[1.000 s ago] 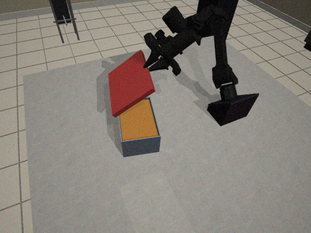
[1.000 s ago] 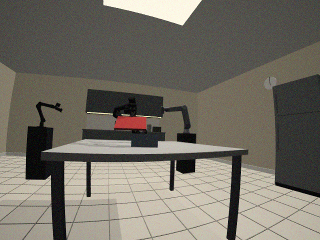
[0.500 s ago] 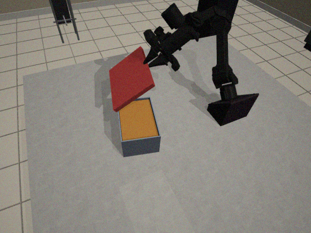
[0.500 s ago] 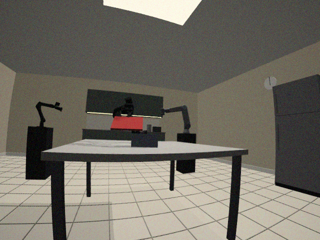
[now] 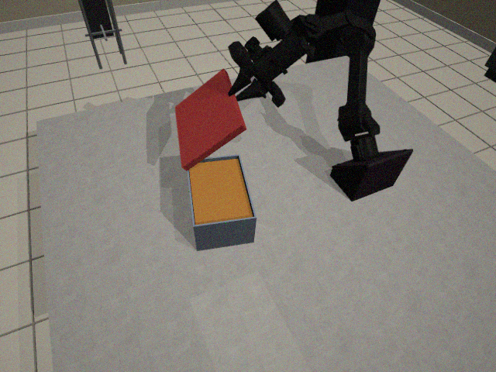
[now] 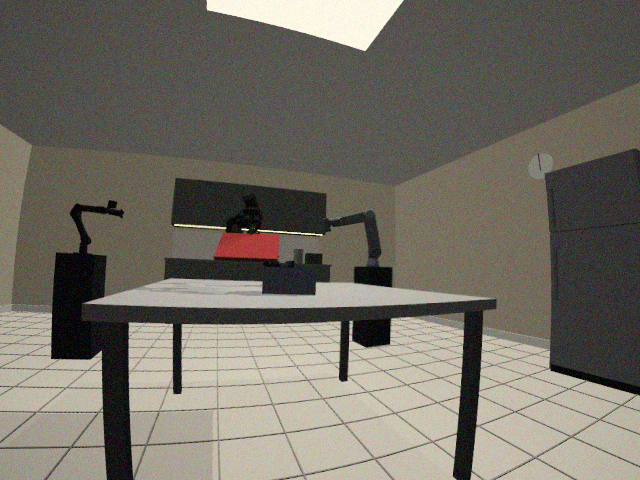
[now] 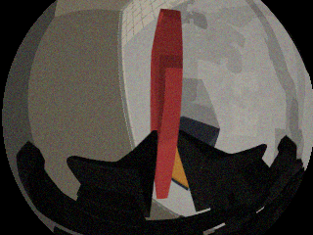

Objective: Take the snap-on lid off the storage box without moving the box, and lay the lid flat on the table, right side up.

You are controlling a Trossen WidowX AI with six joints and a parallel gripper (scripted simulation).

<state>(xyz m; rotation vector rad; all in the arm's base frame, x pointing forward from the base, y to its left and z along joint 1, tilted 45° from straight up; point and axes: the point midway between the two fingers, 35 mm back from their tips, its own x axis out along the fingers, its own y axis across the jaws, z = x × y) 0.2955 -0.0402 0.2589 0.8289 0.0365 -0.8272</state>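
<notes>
Now: the lid 7 cm ahead of my gripper tip, 5 cm below it and 2 cm to the right of it. From my gripper tip the other things lie so: grey storage box (18 cm below, 15 cm to the left, 11 cm ahead).
</notes>
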